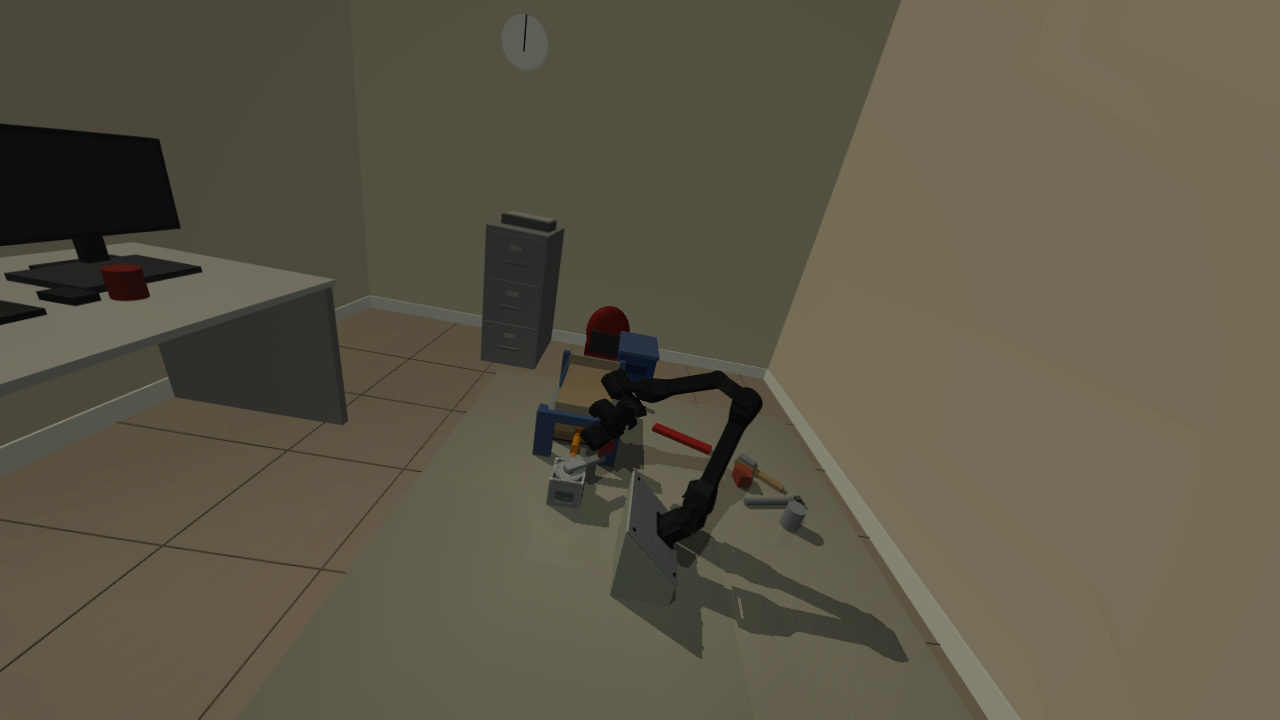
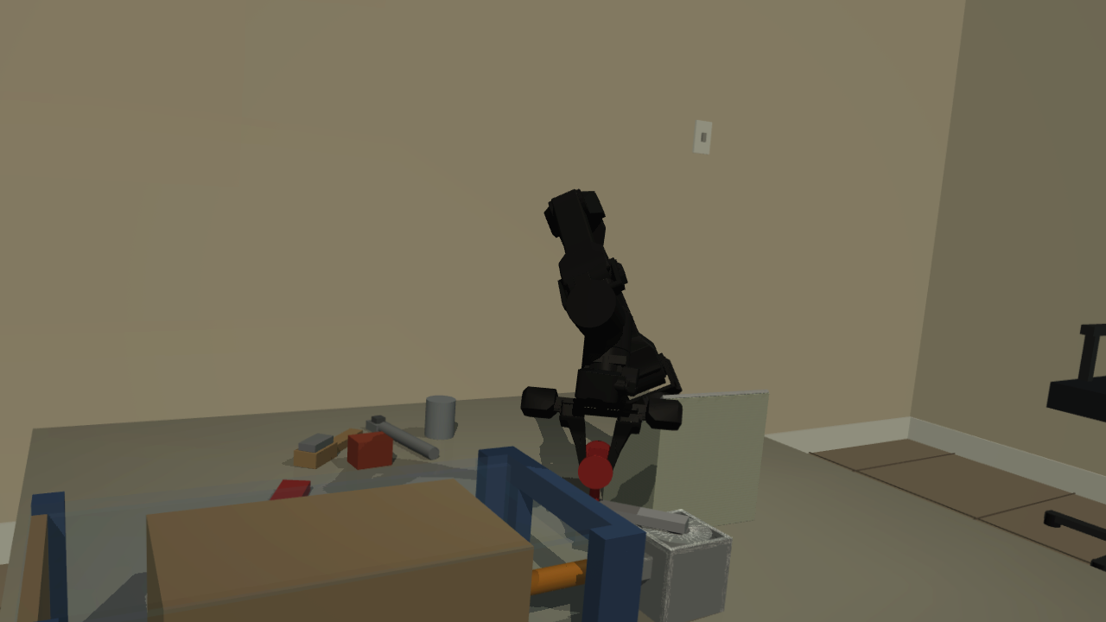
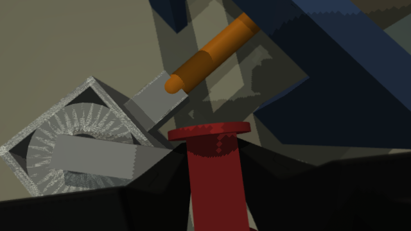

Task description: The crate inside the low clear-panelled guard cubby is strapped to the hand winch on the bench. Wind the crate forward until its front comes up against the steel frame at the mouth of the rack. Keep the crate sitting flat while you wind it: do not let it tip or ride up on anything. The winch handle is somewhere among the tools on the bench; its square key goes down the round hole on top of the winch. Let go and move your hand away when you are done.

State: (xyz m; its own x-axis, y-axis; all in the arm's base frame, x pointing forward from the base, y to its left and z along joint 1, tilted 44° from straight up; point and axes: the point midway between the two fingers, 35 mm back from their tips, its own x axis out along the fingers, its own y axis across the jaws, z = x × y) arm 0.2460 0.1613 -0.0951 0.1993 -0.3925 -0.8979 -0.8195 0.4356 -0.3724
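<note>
Now: gripper tip 40 mm past the winch handle, 30 mm above it and 10 mm to the right of it. The rest, counted from my gripper tip: clear-panelled cubby 330 mm ahead, 70 mm to the left, 20 mm below; grey winch 100 mm below, 90 mm behind, 50 mm to the left; red knob 20 mm to the right, 10 mm behind.
</note>
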